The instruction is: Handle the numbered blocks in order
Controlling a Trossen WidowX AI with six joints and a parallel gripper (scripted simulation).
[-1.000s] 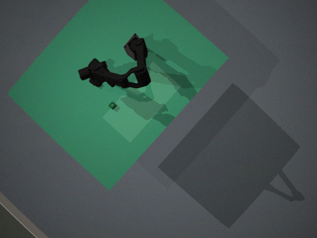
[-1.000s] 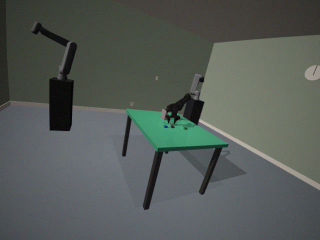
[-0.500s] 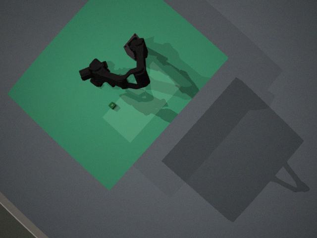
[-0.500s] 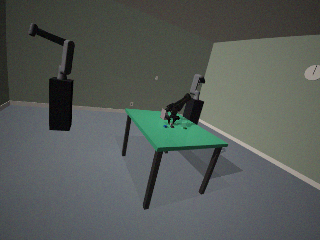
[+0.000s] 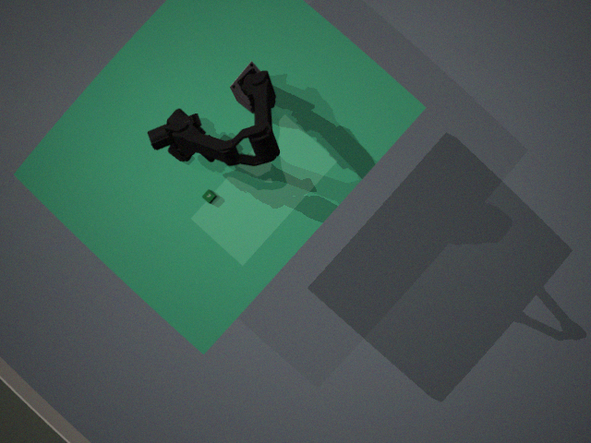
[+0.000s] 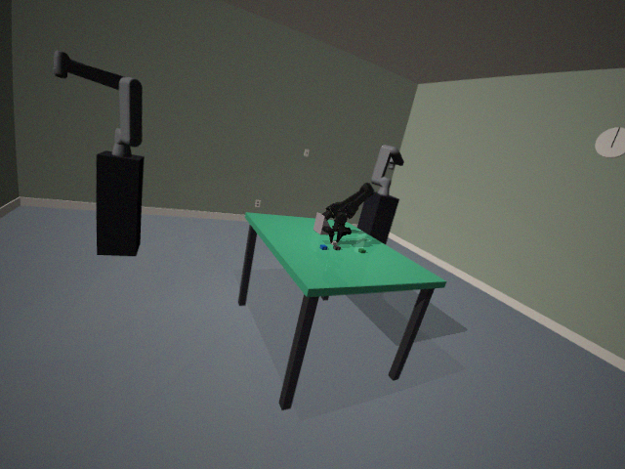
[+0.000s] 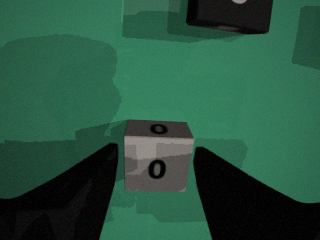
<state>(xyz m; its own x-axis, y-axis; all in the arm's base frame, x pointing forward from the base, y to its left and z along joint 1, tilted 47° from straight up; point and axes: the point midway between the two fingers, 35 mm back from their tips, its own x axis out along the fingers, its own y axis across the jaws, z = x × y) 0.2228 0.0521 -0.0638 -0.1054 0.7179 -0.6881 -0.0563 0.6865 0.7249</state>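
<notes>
The white block lies right at my gripper tip. Also, from my gripper tip: blue block 11 cm to the right, 8 cm ahead; then black block 8 cm ahead, 2 cm to the right; then green block 15 cm to the left, 11 cm ahead.
</notes>
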